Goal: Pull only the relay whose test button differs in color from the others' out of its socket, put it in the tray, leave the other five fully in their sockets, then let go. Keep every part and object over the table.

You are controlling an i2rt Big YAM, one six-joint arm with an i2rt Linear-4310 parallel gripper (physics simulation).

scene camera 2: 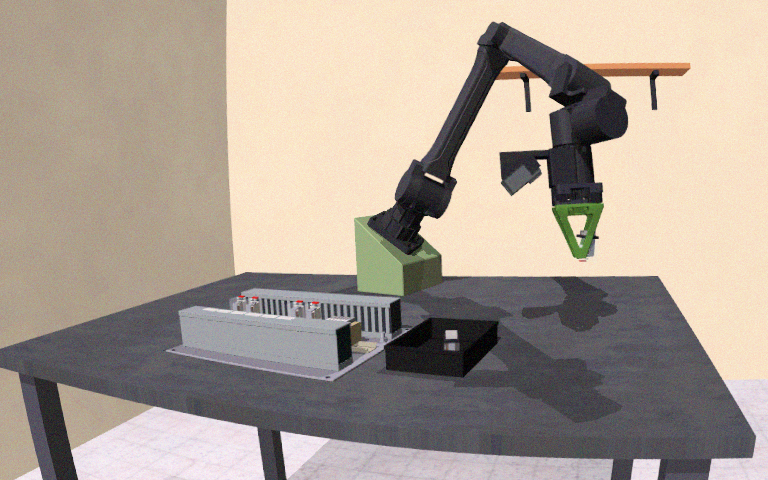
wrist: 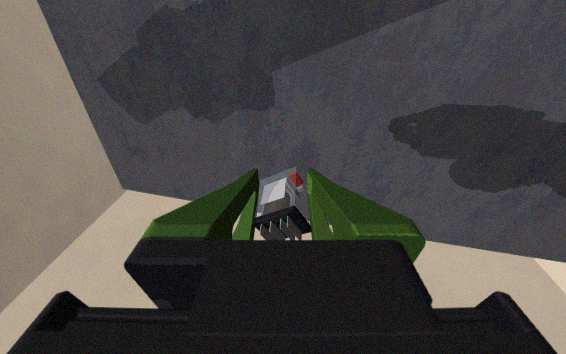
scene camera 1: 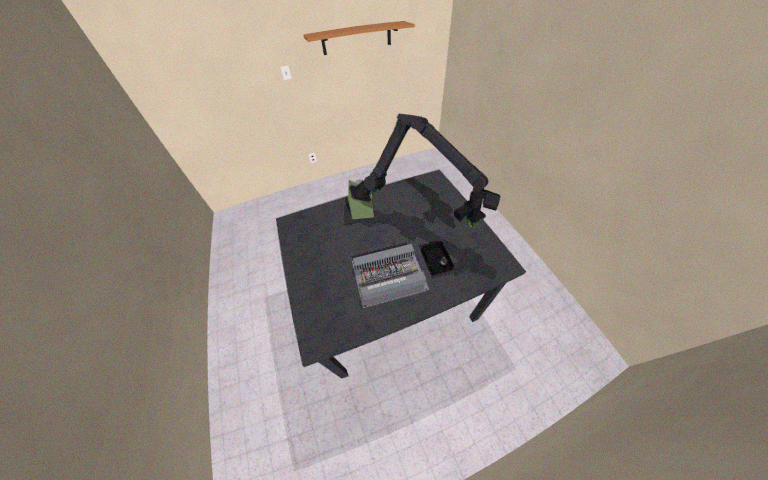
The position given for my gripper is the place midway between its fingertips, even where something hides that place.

Note:
I see my gripper [scene camera 2: 579, 258] and a relay [wrist: 282, 211].
My gripper is seen too in the wrist view [wrist: 282, 176].

